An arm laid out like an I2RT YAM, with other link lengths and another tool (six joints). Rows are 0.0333 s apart.
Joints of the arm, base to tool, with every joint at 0 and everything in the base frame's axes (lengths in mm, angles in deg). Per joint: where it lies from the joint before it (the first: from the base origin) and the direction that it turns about. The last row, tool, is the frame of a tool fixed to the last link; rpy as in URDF.
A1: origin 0 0 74.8 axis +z
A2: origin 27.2 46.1 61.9 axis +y
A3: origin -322.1 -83.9 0 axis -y
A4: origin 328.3 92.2 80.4 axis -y
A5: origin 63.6 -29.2 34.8 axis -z
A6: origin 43.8 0 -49.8 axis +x
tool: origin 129 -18 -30 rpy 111.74 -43.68 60
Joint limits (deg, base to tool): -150..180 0..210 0..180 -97..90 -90..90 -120..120
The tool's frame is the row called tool.
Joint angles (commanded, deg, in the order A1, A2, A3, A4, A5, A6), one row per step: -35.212, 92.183, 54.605, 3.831, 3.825, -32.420; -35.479, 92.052, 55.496, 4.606, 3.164, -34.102; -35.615, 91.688, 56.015, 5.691, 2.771, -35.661; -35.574, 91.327, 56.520, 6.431, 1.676, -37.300; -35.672, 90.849, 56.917, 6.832, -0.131, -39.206; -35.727, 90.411, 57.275, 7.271, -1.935, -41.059; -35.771, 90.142, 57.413, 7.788, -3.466, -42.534
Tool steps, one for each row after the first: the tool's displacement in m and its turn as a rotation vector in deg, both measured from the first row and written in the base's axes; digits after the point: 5 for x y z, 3 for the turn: 0.00535, -0.00496, 0.01175, -1.838, -0.773, 1.199; 0.00961, -0.00860, 0.02363, -3.860, -1.645, 2.201; 0.01546, -0.00875, 0.03425, -5.474, -2.407, 3.995; 0.02075, -0.00751, 0.04395, -6.858, -2.995, 6.387; 0.02604, -0.00569, 0.05325, -8.260, -3.590, 8.777; 0.03020, -0.00381, 0.05930, -9.358, -4.059, 10.752
